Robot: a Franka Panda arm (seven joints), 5 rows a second.
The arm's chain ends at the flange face. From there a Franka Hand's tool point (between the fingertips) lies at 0.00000 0.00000 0.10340 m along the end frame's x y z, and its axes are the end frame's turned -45 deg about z.
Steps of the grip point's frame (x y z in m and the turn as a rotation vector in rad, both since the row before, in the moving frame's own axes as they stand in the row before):
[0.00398 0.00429 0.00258 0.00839 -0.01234 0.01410]
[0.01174 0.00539 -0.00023 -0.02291 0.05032 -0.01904]
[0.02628 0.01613 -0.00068 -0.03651 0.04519 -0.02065]
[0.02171 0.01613 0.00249 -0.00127 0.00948 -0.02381]
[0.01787 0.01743 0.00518 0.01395 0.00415 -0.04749]
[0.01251 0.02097 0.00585 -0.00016 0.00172 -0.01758]
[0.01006 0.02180 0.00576 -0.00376 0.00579 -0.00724]
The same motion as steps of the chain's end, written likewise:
[0.00737 -0.00006 0.00259 -0.00279 -0.01466 0.01410]
[0.00678 -0.00244 -0.00007 0.01938 0.05178 -0.01904]
[0.02403 -0.00648 -0.00051 0.00614 0.05777 -0.02065]
[0.02598 -0.00334 0.00249 0.00581 0.00760 -0.02381]
[0.02571 0.00099 0.00519 0.01280 -0.00693 -0.04749]
[0.02354 0.00610 0.00585 0.00110 0.00133 -0.01758]
[0.02183 0.00845 0.00576 0.00144 0.00675 -0.00724]

